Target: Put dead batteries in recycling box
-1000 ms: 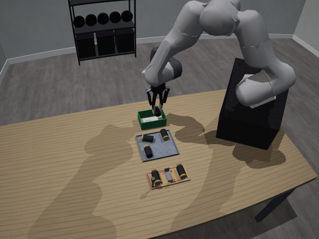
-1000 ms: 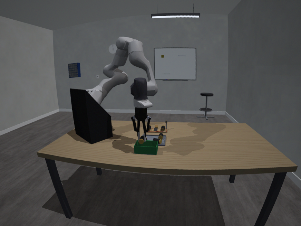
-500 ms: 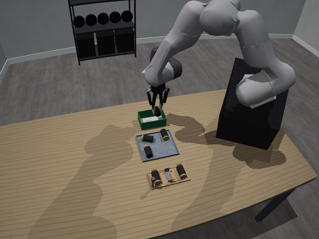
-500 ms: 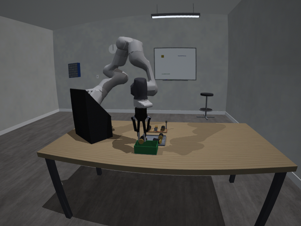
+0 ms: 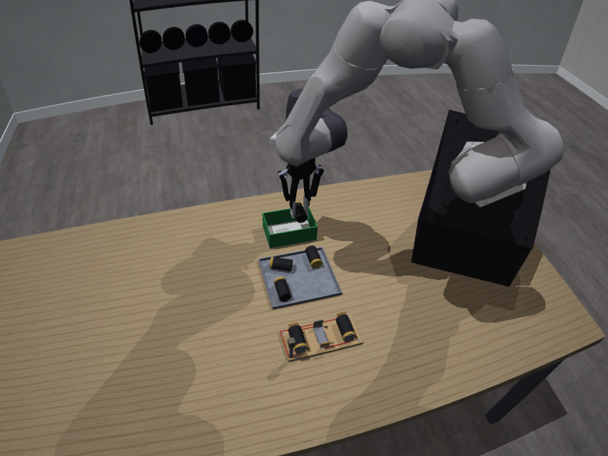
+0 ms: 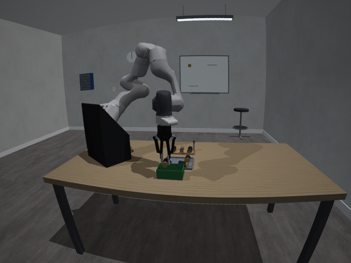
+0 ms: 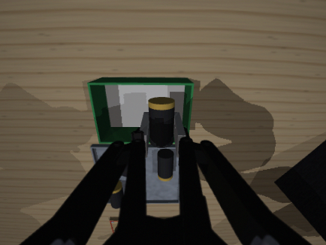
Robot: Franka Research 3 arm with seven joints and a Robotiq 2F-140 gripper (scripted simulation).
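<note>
Right now my hand is 30 mm short of the green recycling box, 10 mm to the right of it and 90 mm above it. Also, from my hand: grey tray 10 mm behind, 190 mm to the left, 100 mm below; then bulb 10 mm ahead, 450 mm to the left, 30 mm below; then wooden holder board 70 mm behind, 390 mm to the left, 100 mm below.
</note>
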